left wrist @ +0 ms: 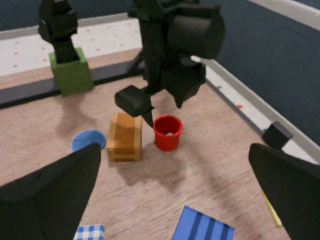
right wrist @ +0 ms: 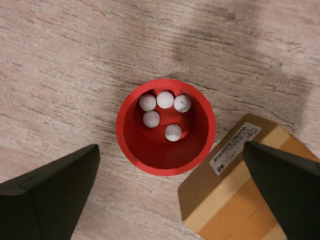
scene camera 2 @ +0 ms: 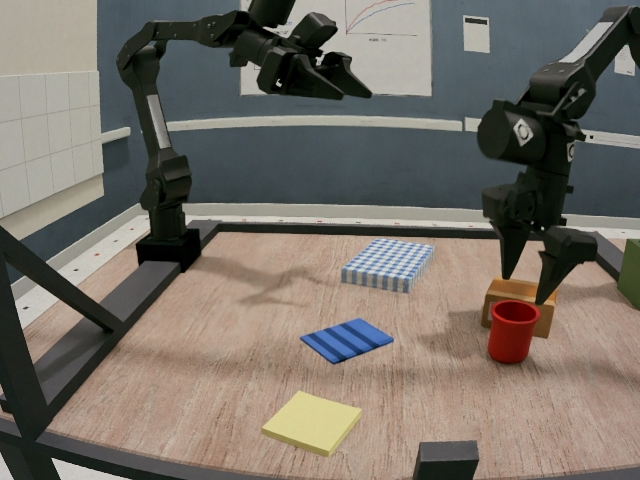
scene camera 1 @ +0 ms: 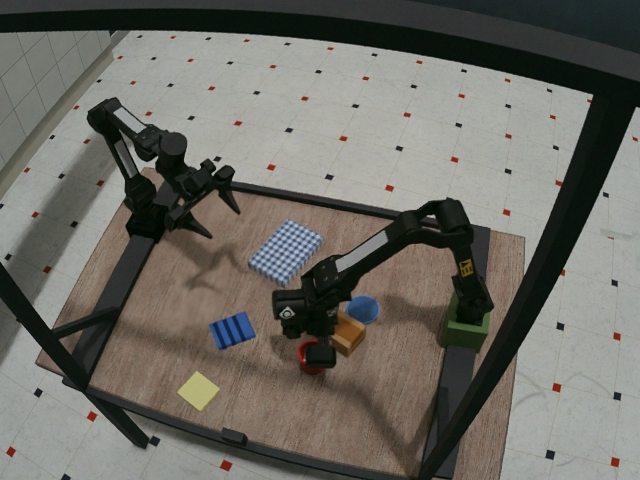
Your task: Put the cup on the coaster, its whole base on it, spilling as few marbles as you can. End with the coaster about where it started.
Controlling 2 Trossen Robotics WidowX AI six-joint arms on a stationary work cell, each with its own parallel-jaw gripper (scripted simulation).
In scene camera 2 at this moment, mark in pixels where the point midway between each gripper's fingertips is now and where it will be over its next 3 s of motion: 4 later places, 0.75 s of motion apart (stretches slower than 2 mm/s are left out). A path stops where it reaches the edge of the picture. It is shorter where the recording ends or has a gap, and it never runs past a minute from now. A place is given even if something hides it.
The left gripper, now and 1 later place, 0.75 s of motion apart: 357, 96; 376, 98
The right gripper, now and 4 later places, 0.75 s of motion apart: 521, 292; 514, 325; 512, 338; 520, 290; 530, 252
